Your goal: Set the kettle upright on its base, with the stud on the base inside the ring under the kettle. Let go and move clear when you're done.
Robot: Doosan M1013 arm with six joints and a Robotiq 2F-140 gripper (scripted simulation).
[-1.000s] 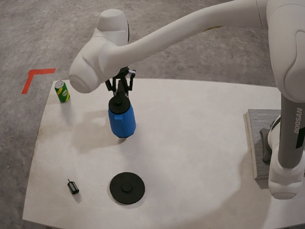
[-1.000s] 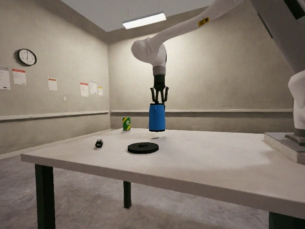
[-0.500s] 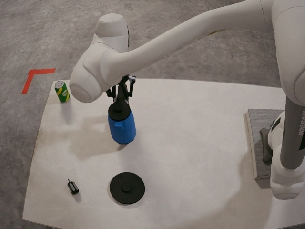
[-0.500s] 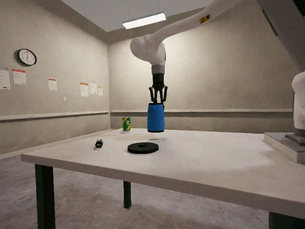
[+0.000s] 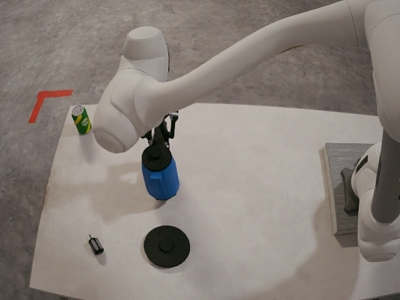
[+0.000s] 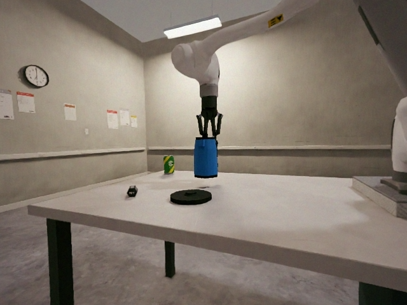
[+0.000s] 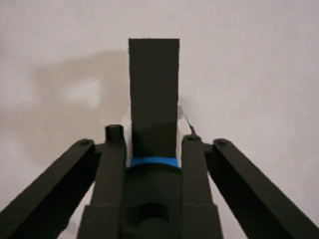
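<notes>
Right now the blue kettle is 30 mm to the left of my hand and 60 mm below it. Round my hand: green can (380 mm ahead, 180 mm to the right, 140 mm below); then round black base (40 mm behind, 260 mm to the left, 190 mm below).
</notes>
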